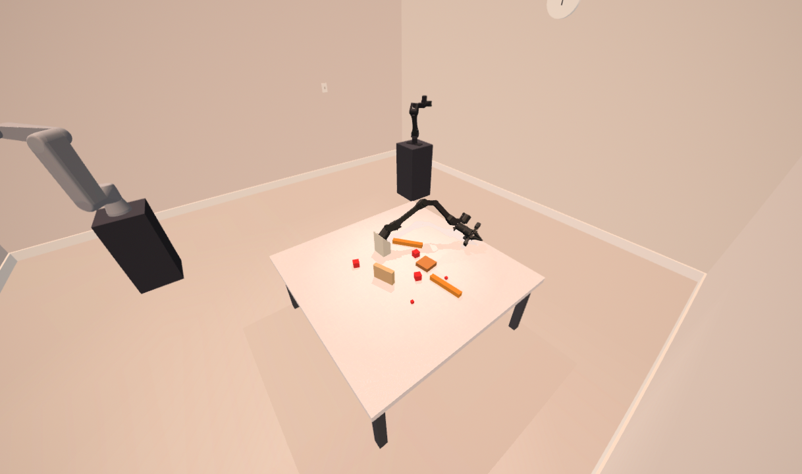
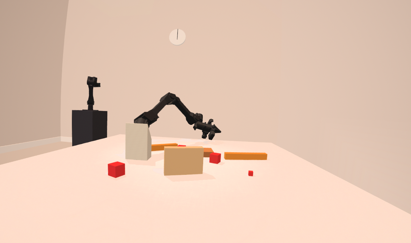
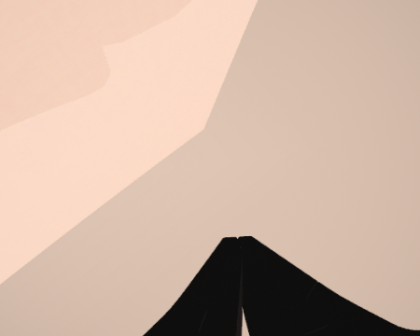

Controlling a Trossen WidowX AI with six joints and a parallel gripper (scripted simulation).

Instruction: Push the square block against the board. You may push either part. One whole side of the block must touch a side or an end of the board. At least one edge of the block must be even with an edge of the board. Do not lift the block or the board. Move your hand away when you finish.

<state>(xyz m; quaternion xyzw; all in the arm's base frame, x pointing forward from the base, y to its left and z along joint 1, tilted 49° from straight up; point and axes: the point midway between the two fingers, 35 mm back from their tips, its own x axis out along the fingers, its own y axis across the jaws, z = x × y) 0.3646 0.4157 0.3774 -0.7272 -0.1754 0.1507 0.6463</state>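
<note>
Right now my gripper tip is 72 cm to the left of the tan block, 16 cm past it and 3 cm above it. The rest, counted from my gripper tip: dark orange square block: 42 cm to the right, 11 cm behind, 7 cm below.
</note>
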